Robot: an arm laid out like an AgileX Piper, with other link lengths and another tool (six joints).
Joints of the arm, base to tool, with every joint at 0 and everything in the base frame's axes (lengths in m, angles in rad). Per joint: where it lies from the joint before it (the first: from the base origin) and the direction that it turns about. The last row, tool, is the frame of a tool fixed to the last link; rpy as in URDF.
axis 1: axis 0 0 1 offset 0 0 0.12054
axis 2: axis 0 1 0 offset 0 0 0
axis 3: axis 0 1 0 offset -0.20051 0 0.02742
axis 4: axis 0.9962 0 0.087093 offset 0.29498 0 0.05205
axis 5: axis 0 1 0 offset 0 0 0
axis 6: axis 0.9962 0 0.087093 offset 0.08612 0 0.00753
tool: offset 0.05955 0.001 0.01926 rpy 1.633 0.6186 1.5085
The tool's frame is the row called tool.
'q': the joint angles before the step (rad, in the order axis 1, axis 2, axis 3, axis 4, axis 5, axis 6). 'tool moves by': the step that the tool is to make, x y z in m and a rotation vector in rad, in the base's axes. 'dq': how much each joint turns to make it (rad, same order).
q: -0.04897 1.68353 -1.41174 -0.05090 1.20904 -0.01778
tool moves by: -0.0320 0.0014 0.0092 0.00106 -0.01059 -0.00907
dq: -0.00008 -0.16935 0.15864 -0.00008 0.00062 0.00913
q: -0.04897 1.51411 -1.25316 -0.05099 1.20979 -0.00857
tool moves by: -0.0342 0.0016 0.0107 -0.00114 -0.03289 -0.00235
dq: -0.00015 -0.19590 0.16240 0.00003 0.00070 0.00221
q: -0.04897 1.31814 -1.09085 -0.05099 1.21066 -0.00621
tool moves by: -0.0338 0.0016 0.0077 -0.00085 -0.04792 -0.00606
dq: 0.00014 -0.20749 0.15900 -0.00004 0.00090 0.00635
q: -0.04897 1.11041 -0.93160 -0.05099 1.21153 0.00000
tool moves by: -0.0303 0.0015 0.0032 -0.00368 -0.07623 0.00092
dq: -0.00024 -0.21998 0.16155 0.00009 -0.01792 -0.00026
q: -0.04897 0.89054 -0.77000 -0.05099 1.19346 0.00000
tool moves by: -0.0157 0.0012 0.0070 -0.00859 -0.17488 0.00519
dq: 0.00030 -0.22614 0.15272 -0.00017 -0.10179 0.00034
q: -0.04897 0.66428 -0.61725 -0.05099 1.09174 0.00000
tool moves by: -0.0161 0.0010 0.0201 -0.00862 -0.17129 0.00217
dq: 0.00024 -0.21896 0.09014 -0.00018 -0.04274 0.00028
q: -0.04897 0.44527 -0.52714 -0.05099 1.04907 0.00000
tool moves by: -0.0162 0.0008 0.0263 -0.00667 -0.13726 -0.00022
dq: 0.00028 -0.16456 0.02278 -0.00023 0.00438 0.00031
